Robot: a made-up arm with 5 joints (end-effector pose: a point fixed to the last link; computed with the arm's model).
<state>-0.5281 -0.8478 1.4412 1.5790 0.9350</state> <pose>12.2 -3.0 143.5 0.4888 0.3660 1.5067</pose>
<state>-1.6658 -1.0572 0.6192 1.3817 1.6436</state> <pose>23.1 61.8 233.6 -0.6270 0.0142 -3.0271</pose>
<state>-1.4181 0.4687 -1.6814 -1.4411 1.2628</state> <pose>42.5 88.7 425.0 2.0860 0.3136 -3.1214</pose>
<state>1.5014 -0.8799 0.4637 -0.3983 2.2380</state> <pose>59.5 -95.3 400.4 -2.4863 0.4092 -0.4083</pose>
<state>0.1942 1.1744 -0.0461 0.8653 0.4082</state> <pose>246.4 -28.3 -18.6 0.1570 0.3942 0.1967</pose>
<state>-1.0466 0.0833 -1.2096 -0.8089 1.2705</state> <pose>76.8 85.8 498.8 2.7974 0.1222 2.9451</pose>
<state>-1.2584 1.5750 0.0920 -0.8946 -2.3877</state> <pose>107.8 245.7 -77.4 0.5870 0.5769 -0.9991</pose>
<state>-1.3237 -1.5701 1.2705 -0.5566 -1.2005</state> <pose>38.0 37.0 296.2 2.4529 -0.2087 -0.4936</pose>
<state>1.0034 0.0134 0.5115 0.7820 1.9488</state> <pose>156.4 -159.1 160.8 -0.2503 0.0845 0.8861</pose>
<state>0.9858 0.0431 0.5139 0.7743 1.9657</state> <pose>159.6 -157.7 155.7 -0.2258 0.0806 0.9221</pose>
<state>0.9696 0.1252 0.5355 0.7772 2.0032</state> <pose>160.2 -153.0 139.5 -0.1233 0.0496 0.9819</pose>
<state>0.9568 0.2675 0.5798 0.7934 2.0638</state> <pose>155.4 -141.8 112.7 0.0631 -0.0300 1.0574</pose>
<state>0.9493 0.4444 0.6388 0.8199 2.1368</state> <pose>143.9 -123.3 85.0 0.2914 -0.1620 1.1150</pose>
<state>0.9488 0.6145 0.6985 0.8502 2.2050</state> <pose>128.9 -102.3 65.9 0.5112 -0.3137 1.1249</pose>
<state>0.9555 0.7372 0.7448 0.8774 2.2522</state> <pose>116.1 -85.8 57.6 0.6818 -0.4329 1.0923</pose>
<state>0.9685 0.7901 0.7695 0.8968 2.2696</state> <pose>109.2 -78.3 56.3 0.7722 -0.4878 1.0508</pose>
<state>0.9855 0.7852 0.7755 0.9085 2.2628</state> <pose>107.1 -78.4 57.9 0.7879 -0.4885 1.0222</pose>
